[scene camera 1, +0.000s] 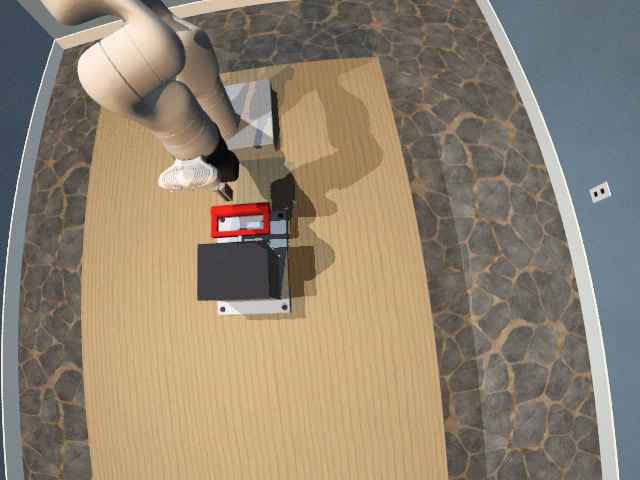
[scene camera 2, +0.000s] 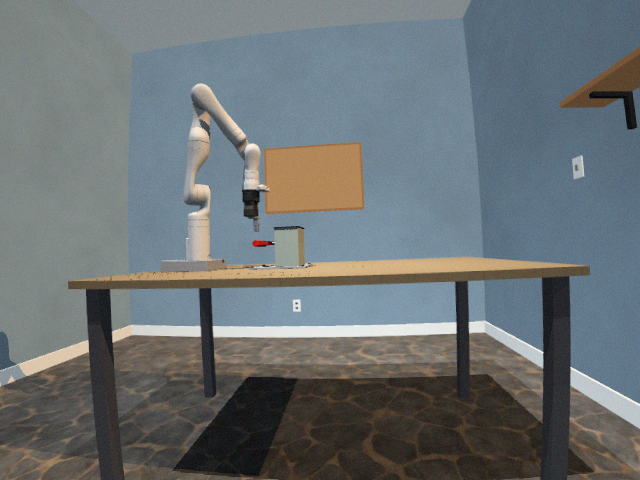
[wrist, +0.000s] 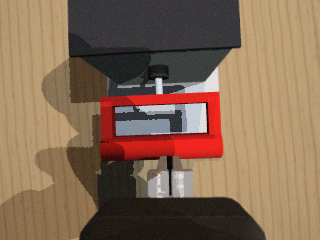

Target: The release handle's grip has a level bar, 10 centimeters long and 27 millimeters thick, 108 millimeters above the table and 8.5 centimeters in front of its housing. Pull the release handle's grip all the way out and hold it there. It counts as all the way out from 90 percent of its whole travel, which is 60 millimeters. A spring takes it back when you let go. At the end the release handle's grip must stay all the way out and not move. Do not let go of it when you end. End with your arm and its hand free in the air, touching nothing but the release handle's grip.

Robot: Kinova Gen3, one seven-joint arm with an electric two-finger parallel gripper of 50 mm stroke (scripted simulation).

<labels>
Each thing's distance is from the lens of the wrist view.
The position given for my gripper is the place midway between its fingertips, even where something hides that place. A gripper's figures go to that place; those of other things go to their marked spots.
my gripper (wrist: 169, 169): 0.18 m
base plate (wrist: 179, 118): 0.34 m
</labels>
